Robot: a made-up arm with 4 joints.
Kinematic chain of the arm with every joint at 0, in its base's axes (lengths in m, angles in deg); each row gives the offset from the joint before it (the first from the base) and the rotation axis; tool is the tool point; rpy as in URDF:
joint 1: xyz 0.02 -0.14 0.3 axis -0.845 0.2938 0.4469
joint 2: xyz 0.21 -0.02 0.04 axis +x
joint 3: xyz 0.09 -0.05 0 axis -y
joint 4: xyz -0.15 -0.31 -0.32 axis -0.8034 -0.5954 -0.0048
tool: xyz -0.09 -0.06 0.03 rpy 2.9 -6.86 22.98
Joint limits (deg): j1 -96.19..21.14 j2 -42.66..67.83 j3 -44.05..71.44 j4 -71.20..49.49
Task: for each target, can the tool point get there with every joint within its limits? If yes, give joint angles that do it. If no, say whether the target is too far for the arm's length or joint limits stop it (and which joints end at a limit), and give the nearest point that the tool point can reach.
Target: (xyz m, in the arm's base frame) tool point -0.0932 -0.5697 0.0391
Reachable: yes | joints -38.28 -26.35 -13.77 -41.19
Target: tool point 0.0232 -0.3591 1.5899
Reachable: no: too far | nearest point 0.0450 -0.4212 0.7032 | short by 0.889 m
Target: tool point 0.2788 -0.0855 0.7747
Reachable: no: joint limits stop it (at a limit: joint 1, joint 2, joint 3) | nearest point 0.0364 -0.3953 0.6949 | short by 0.401 m
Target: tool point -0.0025 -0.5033 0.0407
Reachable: yes | joints 9.39 28.32 -25.35 -25.42
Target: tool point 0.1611 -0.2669 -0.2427
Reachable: yes | joints -69.61 -8.88 19.62 -4.54
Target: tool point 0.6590 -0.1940 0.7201
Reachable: no: joint limits stop it (at a limit: joint 1, joint 2, joint 4) | nearest point 0.6473 -0.0769 0.3842 | short by 0.356 m
